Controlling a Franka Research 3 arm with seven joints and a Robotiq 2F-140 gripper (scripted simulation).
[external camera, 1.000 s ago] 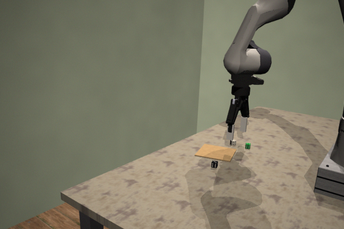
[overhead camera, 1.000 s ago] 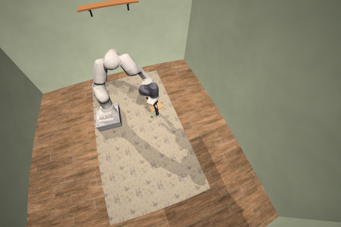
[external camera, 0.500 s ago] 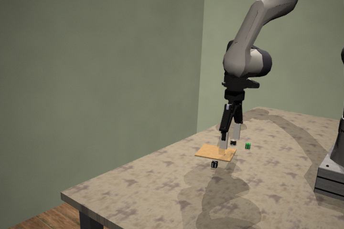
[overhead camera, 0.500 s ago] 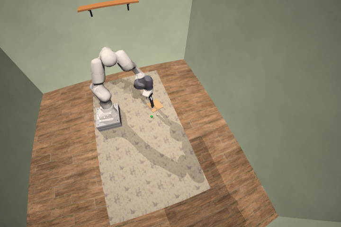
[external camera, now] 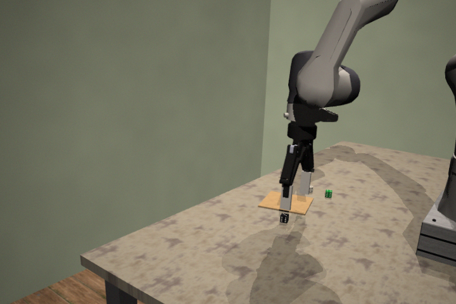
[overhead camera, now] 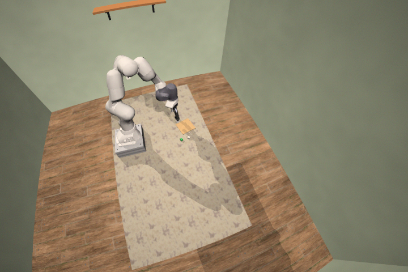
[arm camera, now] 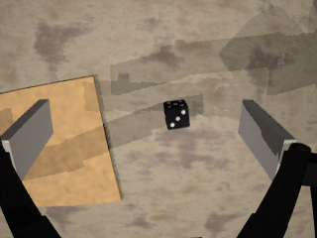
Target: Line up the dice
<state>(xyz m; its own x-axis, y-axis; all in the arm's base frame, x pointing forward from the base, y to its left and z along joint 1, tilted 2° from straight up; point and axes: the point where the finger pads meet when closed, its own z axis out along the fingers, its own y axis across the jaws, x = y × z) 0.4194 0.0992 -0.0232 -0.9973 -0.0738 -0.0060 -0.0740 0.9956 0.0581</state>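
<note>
Right now my hand is 10 mm short of the black die, 30 mm to the right of it and 50 mm above it. From my hand the other things lie so: tan mat (70 mm ahead, 100 mm to the right, 60 mm below); green die (20 mm behind, 240 mm to the right, 50 mm below); white die (50 mm ahead, 240 mm to the right, 50 mm below).
</note>
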